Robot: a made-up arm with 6 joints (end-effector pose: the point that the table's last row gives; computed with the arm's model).
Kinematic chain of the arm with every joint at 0, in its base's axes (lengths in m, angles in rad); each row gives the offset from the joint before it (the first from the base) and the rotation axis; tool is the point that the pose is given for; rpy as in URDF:
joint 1: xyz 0 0 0.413 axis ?
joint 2: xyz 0 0 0 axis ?
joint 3: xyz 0.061 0 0.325 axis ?
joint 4: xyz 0.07 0 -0.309 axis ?
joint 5: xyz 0 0 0 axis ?
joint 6: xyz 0.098 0 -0.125 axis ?
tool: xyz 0 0 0 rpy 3.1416 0 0
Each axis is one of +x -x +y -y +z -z.
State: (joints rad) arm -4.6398 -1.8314 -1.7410 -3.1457 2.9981 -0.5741
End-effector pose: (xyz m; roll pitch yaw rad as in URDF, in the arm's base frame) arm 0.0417 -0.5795 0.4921 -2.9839 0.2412 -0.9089
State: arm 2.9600 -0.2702 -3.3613 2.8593 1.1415 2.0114
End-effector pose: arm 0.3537 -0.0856 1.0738 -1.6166 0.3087 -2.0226
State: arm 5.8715 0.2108 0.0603 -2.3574 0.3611 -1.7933
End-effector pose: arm 0.0495 0.0150 0.2646 -3.0210 -0.2223 -2.5231
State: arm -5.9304 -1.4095 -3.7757 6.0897 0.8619 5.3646
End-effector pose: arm -0.6612 -0.2498 0.2786 -1.1550 0.4323 2.2640
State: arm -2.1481 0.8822 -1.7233 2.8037 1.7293 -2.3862
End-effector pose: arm -0.3497 -0.6213 0.4649 -0.2396 -0.6039 1.9763
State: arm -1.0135 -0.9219 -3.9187 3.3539 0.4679 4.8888
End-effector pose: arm -0.3530 0.5788 0.5593 2.1994 -0.3549 -2.7176
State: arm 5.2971 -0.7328 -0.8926 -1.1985 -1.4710 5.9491
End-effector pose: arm 0.1291 0.0314 0.8262 1.1729 0.3279 1.9351
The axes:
joint 1: +z
joint 2: +y
joint 3: +y
joint 4: -z
joint 5: +y
joint 6: -z

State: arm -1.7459 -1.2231 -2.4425 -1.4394 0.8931 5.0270
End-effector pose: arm 0.0648 0.5708 0.9499 0.6471 -0.7311 -1.3061
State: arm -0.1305 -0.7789 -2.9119 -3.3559 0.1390 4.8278
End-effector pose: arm -0.4099 0.0367 1.0720 0.6847 0.0385 -1.7950
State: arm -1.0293 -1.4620 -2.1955 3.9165 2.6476 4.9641
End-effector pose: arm -0.3908 0.4521 0.6366 3.1278 -0.3680 -2.1631
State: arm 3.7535 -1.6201 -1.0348 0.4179 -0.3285 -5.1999
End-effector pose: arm 0.2243 0.2234 0.8973 -0.1969 0.1120 2.0698
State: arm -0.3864 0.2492 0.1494 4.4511 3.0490 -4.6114
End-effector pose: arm 0.1035 -0.1559 0.4964 0.2396 0.3623 0.0018
